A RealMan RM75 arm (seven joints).
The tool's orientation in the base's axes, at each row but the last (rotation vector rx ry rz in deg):
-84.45, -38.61, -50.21
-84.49, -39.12, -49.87
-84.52, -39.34, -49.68
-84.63, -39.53, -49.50
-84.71, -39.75, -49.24
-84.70, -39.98, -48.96
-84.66, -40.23, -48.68
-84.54, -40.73, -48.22
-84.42, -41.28, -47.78
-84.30, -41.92, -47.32
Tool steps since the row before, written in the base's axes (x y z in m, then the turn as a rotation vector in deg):
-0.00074, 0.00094, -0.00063, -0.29, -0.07, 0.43
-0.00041, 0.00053, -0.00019, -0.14, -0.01, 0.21
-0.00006, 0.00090, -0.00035, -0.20, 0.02, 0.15
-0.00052, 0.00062, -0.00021, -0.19, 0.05, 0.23
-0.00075, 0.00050, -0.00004, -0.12, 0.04, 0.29
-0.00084, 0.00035, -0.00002, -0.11, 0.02, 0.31
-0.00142, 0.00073, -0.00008, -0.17, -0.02, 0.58
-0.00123, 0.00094, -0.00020, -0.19, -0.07, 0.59
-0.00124, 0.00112, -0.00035, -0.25, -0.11, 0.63
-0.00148, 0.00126, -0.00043, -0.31, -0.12, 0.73
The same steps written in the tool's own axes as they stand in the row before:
-0.00101, -0.00036, 0.00082, 0.21, -0.47, -0.10
-0.00042, -0.00029, 0.00047, 0.10, -0.23, -0.02
-0.00039, 0.00006, 0.00088, 0.02, -0.25, 0.00
-0.00050, -0.00037, 0.00055, 0.09, -0.29, 0.03
-0.00047, -0.00065, 0.00041, 0.17, -0.26, 0.03
-0.00050, -0.00072, 0.00026, 0.20, -0.26, 0.01
-0.00088, -0.00120, 0.00058, 0.39, -0.46, -0.04
-0.00088, -0.00099, 0.00082, 0.39, -0.48, -0.09
-0.00101, -0.00092, 0.00102, 0.40, -0.55, -0.13
-0.00120, -0.00108, 0.00116, 0.45, -0.65, -0.15

